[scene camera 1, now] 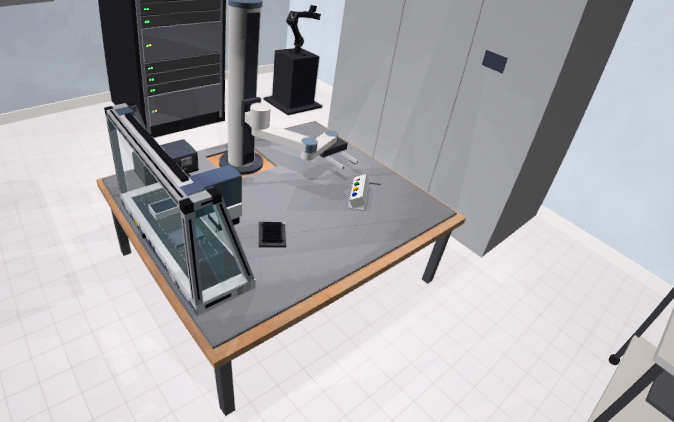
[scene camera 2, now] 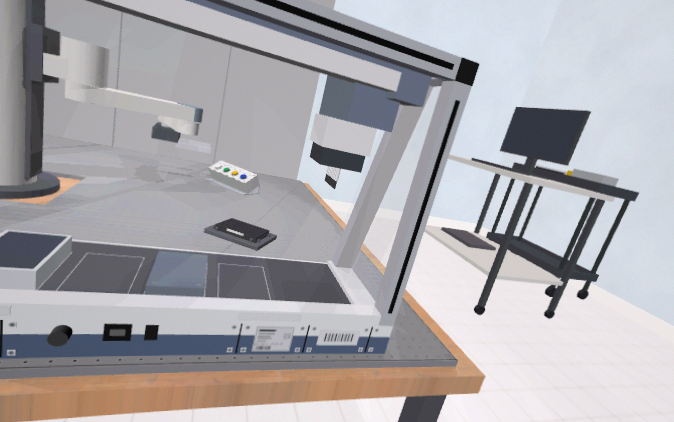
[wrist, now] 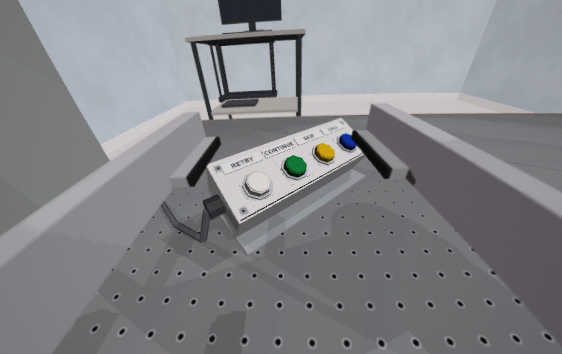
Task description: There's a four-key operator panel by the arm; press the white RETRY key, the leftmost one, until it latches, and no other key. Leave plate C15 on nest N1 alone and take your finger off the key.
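Seen in the pictures: gripper, fingertip midpoint: [scene camera 1: 350, 165] [scene camera 2: 210, 148] [wrist: 285, 124]; arm's base, link origin: [scene camera 1: 241, 163].
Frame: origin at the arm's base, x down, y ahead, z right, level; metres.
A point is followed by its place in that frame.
The operator panel [scene camera 1: 358, 202] @[x -0.058, y 0.688, z -0.261 m] [scene camera 2: 231, 183] [wrist: 300, 196] @[x -0.033, y 0.579, z -0.340 m] is a white sloped box with white, green, yellow and blue keys. The white RETRY key [wrist: 258, 184] @[x -0.081, y 0.542, z -0.383 m] is at its left end and stands raised like the others. My gripper [scene camera 1: 350, 164] @[x -0.151, y 0.506, z -0.354 m] [scene camera 2: 209, 148] @[x -0.151, y 0.506, z -0.354 m] [wrist: 285, 124] @[x -0.151, y 0.506, z -0.354 m] is open and empty, its fingers parted moderately. The fingertips are above the table, short of the panel's RETRY end and apart from it; in the wrist view they appear on either side of the panel. A black plate [scene camera 1: 272, 232] [scene camera 2: 242, 229] sits on a dark nest [scene camera 1: 272, 244] [scene camera 2: 214, 231]; its label is unreadable.
A gantry enclosure [scene camera 1: 216, 295] @[x -0.075, y 0.850, z 0.620 m] [scene camera 2: 425, 210] @[x -0.286, y 0.841, z 0.705 m] stands along one table side. The arm's column [scene camera 1: 237, 90] @[x -0.466, y 0.048, z 0.057 m] [scene camera 2: 12, 100] rises behind. A cable [scene camera 1: 375, 183] @[x -0.019, y 0.571, z -0.517 m] [wrist: 202, 227] @[x -0.038, y 0.525, z -0.446 m] leaves the panel's RETRY end. A grey cabinet [scene camera 1: 435, 95] stands beyond the table.
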